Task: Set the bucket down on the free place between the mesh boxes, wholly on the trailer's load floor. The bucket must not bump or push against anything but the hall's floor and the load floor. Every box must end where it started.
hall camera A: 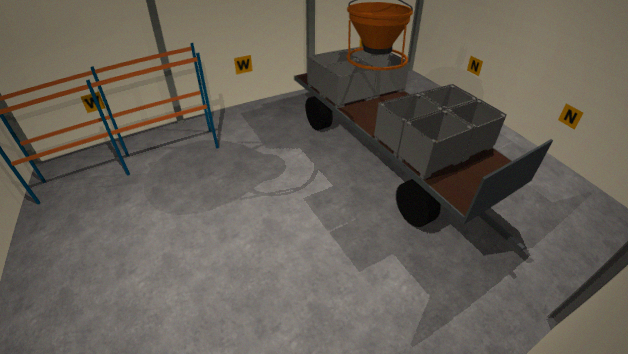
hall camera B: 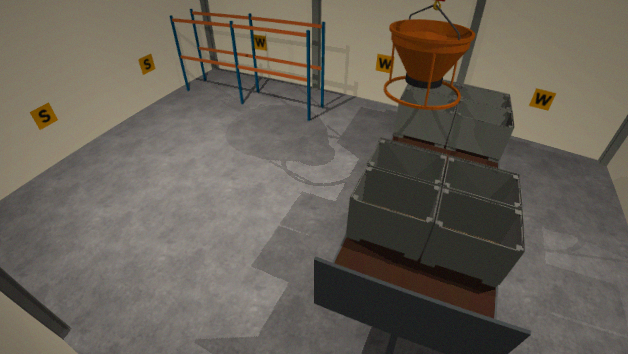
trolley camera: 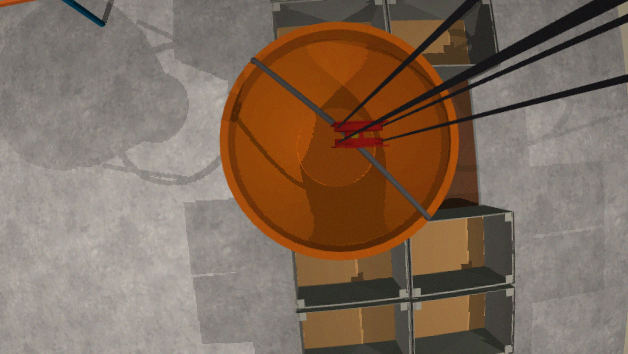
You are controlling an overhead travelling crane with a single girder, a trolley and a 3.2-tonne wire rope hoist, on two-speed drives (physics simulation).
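The orange bucket (hall camera A: 380,31) (hall camera B: 430,52) (trolley camera: 340,210) hangs upright in the air above the trailer. My hook (hall camera B: 437,5) (trolley camera: 358,135) holds it by its grey bail; the hook does not show in hall camera A. The brown load floor (hall camera A: 361,113) (hall camera B: 475,157) (trolley camera: 467,155) shows between two groups of grey mesh boxes: the front group (hall camera A: 420,150) (hall camera B: 387,225) (trolley camera: 462,245) and the rear group (hall camera A: 325,82) (hall camera B: 482,135) (trolley camera: 440,42). In the trolley camera the bucket hides most of the gap and overlaps box edges of both groups. Its ring foot is hidden there.
The trailer's headboard (hall camera A: 510,182) (hall camera B: 415,305) stands at its front end. A blue and orange rack (hall camera A: 108,127) (hall camera B: 308,75) stands by the W wall, left of the trailer. Grey columns (hall camera A: 311,27) (hall camera B: 316,45) stand along that wall. The bucket's large shadow lies on the floor between rack and trailer.
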